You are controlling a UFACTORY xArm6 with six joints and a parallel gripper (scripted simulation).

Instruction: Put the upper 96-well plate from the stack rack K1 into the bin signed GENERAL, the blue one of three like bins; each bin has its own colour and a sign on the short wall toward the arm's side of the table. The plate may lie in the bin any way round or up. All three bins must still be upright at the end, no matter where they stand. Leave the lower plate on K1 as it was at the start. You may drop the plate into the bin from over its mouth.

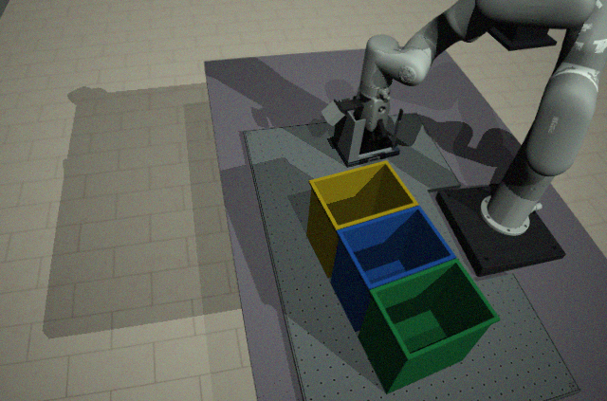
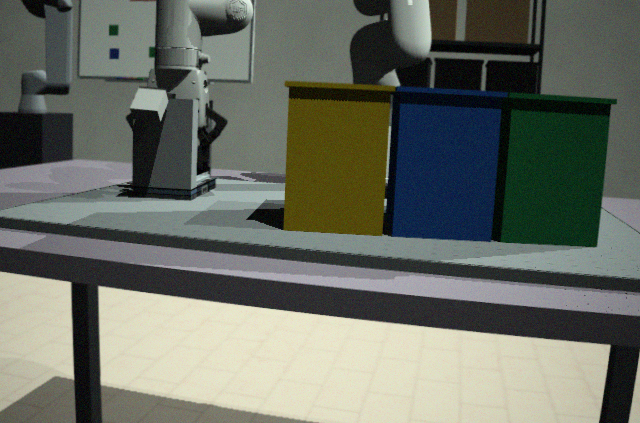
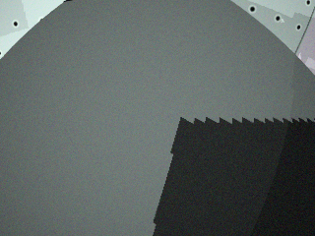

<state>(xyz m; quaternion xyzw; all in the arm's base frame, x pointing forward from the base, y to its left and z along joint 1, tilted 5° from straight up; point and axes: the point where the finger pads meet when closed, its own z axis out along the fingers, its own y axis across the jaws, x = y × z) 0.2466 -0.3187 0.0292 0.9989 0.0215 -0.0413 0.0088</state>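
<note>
My hand is 1 cm above the dark 96-well plate. From my hand the other things lie so: grey rack wall 7 cm ahead, 4 cm above; then white 96-well plate 3 cm below; then yellow bin 28 cm to the left, 15 cm ahead, 4 cm above.
</note>
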